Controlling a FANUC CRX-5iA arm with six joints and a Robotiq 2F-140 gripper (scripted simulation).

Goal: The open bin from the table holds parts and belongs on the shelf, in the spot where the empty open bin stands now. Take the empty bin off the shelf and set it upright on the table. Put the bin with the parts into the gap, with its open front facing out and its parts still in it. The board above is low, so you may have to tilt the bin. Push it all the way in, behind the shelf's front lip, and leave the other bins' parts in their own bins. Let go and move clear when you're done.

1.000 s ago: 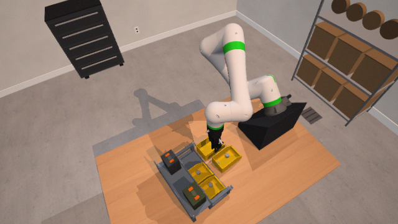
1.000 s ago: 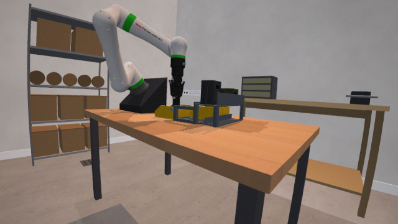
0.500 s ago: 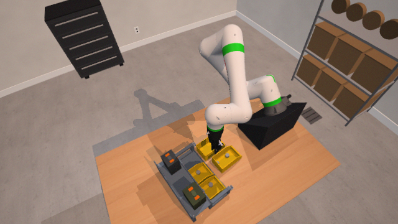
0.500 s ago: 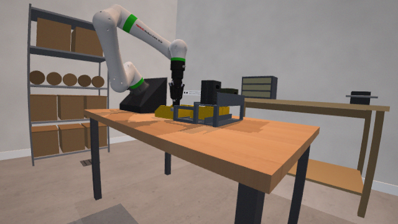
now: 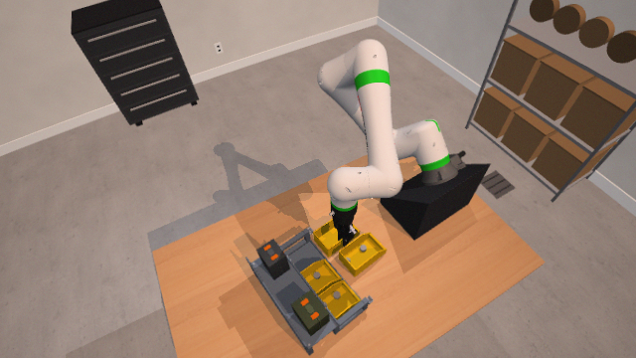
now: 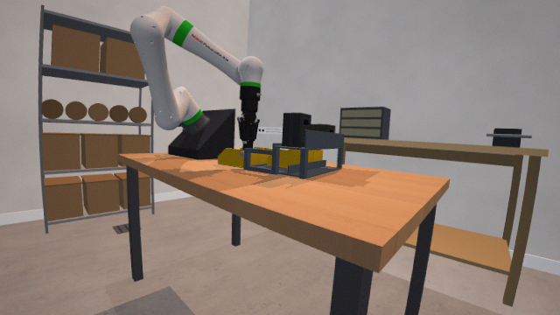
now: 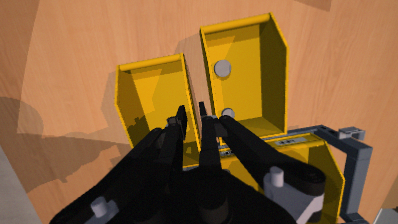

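Right now my hand is 7 cm above the grey round part, 6 cm to the right of it and 6 cm past it. Round my hand: grey shelf 21 cm ahead, 7 cm to the left, 1 cm below.
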